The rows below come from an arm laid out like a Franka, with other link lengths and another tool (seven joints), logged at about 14 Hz.
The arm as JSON. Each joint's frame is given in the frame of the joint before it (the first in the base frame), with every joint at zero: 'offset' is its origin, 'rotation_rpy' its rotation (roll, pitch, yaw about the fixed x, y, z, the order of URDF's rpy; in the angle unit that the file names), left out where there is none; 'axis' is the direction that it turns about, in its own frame. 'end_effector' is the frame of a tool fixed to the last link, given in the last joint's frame.
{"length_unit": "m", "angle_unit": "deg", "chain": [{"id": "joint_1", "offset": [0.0, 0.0, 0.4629], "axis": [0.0, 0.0, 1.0]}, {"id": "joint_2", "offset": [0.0, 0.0, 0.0], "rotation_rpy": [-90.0, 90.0, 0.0], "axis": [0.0, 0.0, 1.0]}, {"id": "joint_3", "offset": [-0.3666, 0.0, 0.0], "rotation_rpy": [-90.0, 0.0, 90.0], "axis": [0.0, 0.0, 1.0]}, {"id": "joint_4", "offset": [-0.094, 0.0, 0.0], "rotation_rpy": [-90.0, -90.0, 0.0], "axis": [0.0, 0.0, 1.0]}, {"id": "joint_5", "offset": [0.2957, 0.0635, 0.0], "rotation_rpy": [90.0, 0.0, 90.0], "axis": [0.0, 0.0, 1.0]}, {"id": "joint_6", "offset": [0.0, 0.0, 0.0], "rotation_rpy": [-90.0, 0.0, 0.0], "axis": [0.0, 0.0, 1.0]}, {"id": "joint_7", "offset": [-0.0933, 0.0, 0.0], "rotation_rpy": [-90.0, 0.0, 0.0], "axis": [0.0, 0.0, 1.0]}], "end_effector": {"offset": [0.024, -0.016, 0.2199], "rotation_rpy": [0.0, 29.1, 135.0]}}
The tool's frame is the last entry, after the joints.
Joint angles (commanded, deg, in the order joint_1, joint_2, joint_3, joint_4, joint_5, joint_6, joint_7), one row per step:
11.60, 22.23, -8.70, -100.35, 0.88, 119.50, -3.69
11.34, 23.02, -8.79, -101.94, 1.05, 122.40, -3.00
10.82, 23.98, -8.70, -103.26, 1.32, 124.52, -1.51
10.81, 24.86, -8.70, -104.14, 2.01, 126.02, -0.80
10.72, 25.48, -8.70, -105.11, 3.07, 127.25, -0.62
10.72, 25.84, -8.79, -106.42, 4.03, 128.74, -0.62
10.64, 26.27, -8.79, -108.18, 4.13, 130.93, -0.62
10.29, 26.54, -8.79, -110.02, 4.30, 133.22, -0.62
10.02, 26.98, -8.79, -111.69, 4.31, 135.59, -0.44
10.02, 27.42, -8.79, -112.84, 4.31, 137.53, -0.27
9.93, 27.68, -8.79, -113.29, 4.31, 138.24, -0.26
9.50, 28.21, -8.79, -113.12, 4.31, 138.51, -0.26
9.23, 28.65, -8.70, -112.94, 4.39, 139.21, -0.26
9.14, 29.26, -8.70, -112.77, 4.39, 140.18, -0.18
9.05, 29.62, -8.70, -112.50, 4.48, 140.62, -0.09
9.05, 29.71, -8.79, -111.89, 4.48, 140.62, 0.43
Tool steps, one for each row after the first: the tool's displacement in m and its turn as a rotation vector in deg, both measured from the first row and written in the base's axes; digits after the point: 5 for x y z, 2 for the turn. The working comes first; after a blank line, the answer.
Tool pose at each row, in the base's axes (x y z in m, rotation vector in deg; the steps are taken from these numbers as rounded here):
0.56743, 0.01864, 0.44059, -148.88, -71.94, -33.16
0.56891, 0.01546, 0.42644, -149.76, -70.78, -34.13
0.56807, 0.01181, 0.41138, -151.31, -68.17, -34.38
0.56722, 0.01316, 0.39903, -151.86, -66.47, -34.43
0.56487, 0.01416, 0.38842, -152.01, -64.76, -34.41
0.56158, 0.01458, 0.37891, -152.08, -63.41, -34.56
0.55784, 0.01271, 0.36726, -152.33, -63.17, -34.59
0.55387, 0.00831, 0.35701, -152.74, -62.54, -34.95
0.55066, 0.00448, 0.34640, -153.27, -62.04, -35.36
0.54912, 0.00356, 0.33826, -153.54, -61.97, -35.85
0.54810, 0.00227, 0.33423, -153.69, -61.87, -35.85
0.54918, -0.00196, 0.33038, -154.06, -61.37, -35.77
0.55214, -0.00369, 0.32779, -154.20, -61.20, -36.43
0.55565, -0.00476, 0.32392, -154.38, -61.23, -37.17
0.55839, -0.00549, 0.32234, -154.53, -61.05, -37.71
0.56244, -0.00582, 0.32470, -154.93, -60.50, -38.55

0.00148, -0.00318, -0.01415, -0.02, -0.57, -1.09
0.00064, -0.00683, -0.02921, -0.01, -0.48, -3.16
-0.00021, -0.00548, -0.04156, 0.34, -0.26, -4.30
-0.00256, -0.00448, -0.05217, 0.99, 0.10, -5.27
-0.00585, -0.00406, -0.06168, 1.56, 0.28, -6.04
-0.00959, -0.00593, -0.07333, 1.46, 0.25, -6.28
-0.01356, -0.01033, -0.08358, 1.45, 0.05, -6.83
-0.01677, -0.01416, -0.09419, 1.28, -0.24, -7.36
-0.01831, -0.01508, -0.10233, 1.14, -0.62, -7.56
-0.01933, -0.01637, -0.10636, 1.06, -0.63, -7.67
-0.01825, -0.02060, -0.11021, 0.96, -0.56, -8.09
-0.01529, -0.02233, -0.11280, 0.99, -1.00, -8.31
-0.01178, -0.02340, -0.11667, 0.91, -1.55, -8.44
-0.00904, -0.02413, -0.11825, 0.92, -1.91, -8.65
-0.00499, -0.02446, -0.11589, 0.91, -2.45, -9.19

